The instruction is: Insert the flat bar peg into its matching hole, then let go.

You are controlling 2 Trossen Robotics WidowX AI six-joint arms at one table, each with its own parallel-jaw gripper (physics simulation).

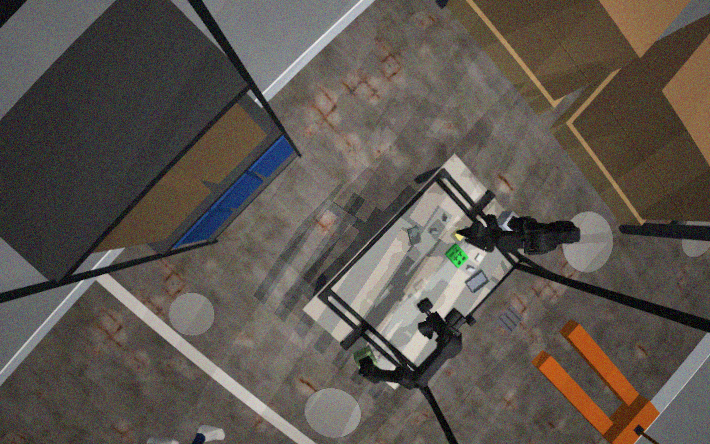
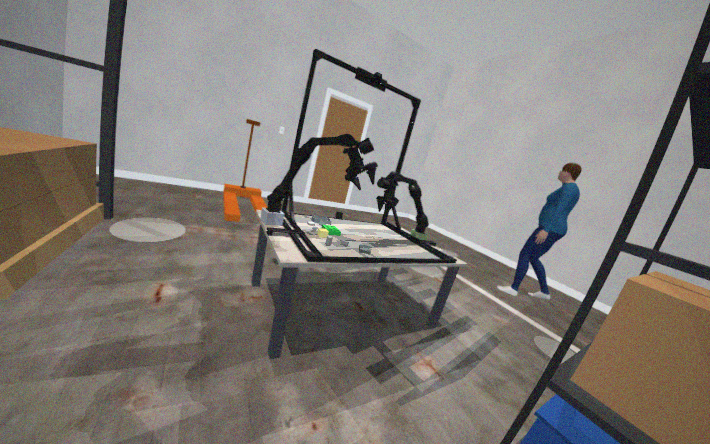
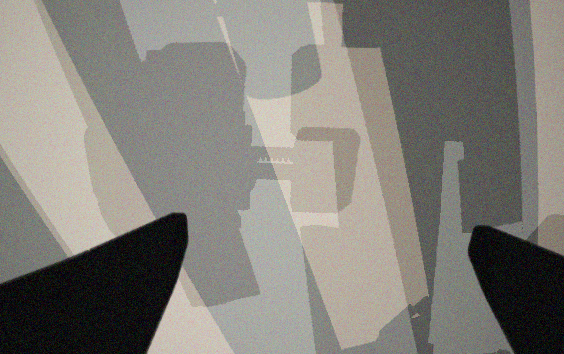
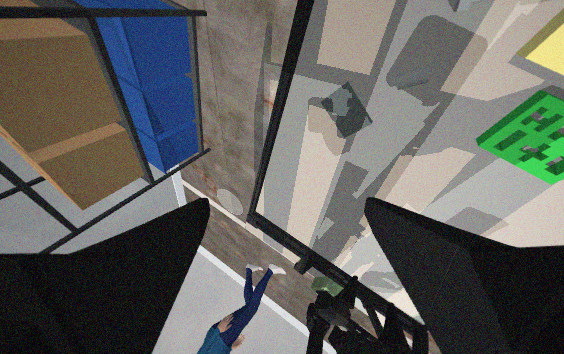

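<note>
A green board [image 1: 456, 255] [image 2: 331, 229] with dark holes lies on the table [image 1: 322, 313] [image 2: 287, 255] near its right end. A yellow block [image 1: 459, 236] [image 2: 322, 232] lies beside it. A flat grey rectangular piece [image 1: 477, 281] lies just past the board. A dark grey square block [image 1: 413, 234] [image 4: 347, 109] lies nearer the middle. My right gripper [image 1: 469, 233] [image 2: 362, 173] [image 4: 288, 204] is open and empty, high above the yellow block. My left gripper [image 1: 425, 305] [image 2: 386, 203] is open and empty above bare table top.
A black frame [image 1: 380, 236] [image 4: 279, 105] runs round the table top, with a tall gantry [image 2: 309, 101] over it. Small grey pieces [image 1: 436, 230] lie near the board. A blue shelf rack [image 1: 234, 194], orange equipment [image 1: 556, 374] [image 2: 239, 196] and a person [image 2: 547, 229] stand on the floor.
</note>
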